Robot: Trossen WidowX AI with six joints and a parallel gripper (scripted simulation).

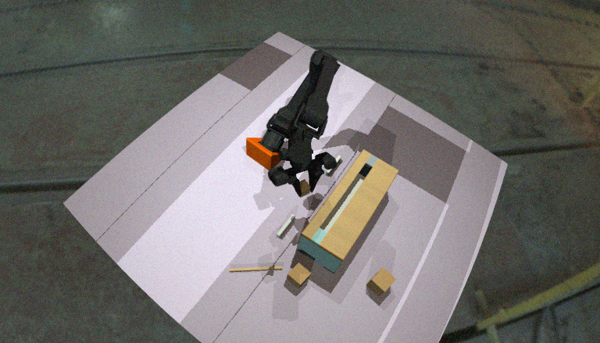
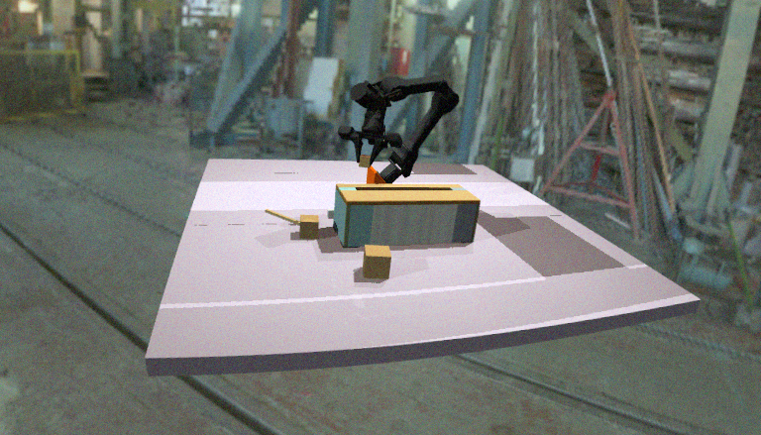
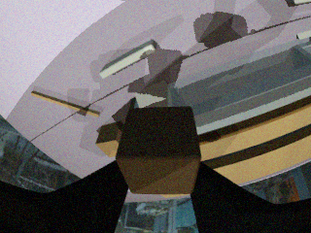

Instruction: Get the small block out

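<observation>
The tan block lies 2 cm behind my gripper tip and 1 cm to the left of it. The rest, counted from my gripper tip: long box (8 cm ahead, 11 cm to the left, 11 cm below); then thin stick (22 cm to the right, 17 cm below).
</observation>
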